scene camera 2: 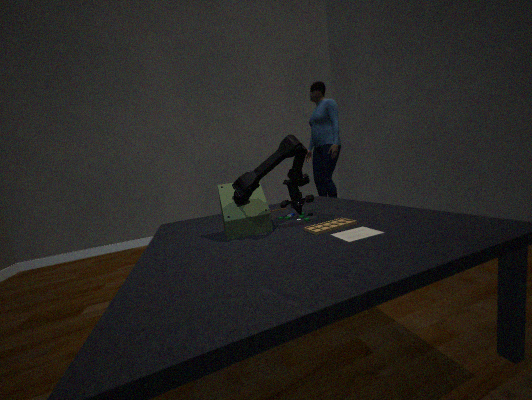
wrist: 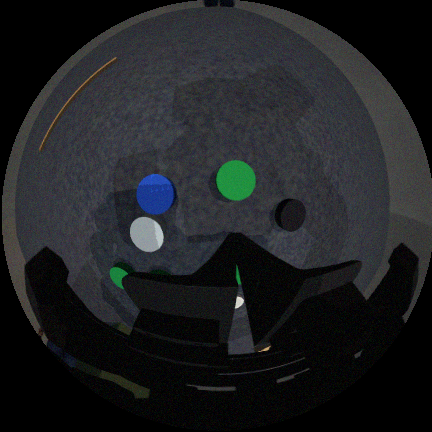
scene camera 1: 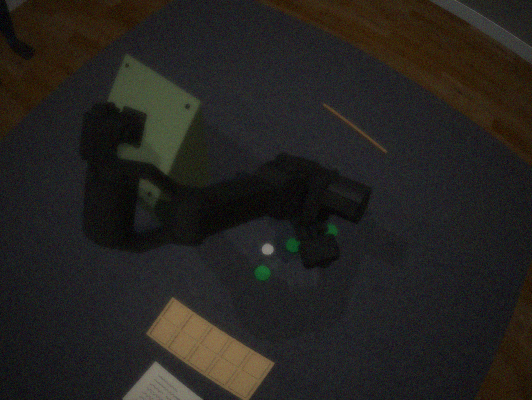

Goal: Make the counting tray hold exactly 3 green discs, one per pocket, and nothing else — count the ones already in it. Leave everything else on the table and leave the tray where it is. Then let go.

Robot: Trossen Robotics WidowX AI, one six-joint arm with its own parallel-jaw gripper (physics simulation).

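The tan counting tray (scene camera 1: 210, 349) (scene camera 2: 329, 225) lies at the front of the table with all its pockets empty. Three green discs (scene camera 1: 262, 273) (scene camera 1: 292, 244) (scene camera 1: 332, 229) and a white disc (scene camera 1: 267, 248) lie loose on the table behind it. My gripper (scene camera 1: 320, 254) (scene camera 2: 297, 208) (wrist: 234, 237) is shut and empty, low among these discs. In the wrist view, a green disc (wrist: 235, 179), a blue disc (wrist: 155, 193), a white disc (wrist: 146, 233) and a black disc (wrist: 289, 214) lie ahead of the fingers. A green sliver (wrist: 238, 275) shows through the gap between the fingers.
A thin tan stick (scene camera 1: 354, 128) (wrist: 72, 98) lies at the far right. A white paper sheet (scene camera 1: 159, 385) (scene camera 2: 357, 233) lies beside the tray. The arm stands on a green box (scene camera 1: 153, 115) (scene camera 2: 244, 216). A person (scene camera 2: 324, 139) stands behind the table.
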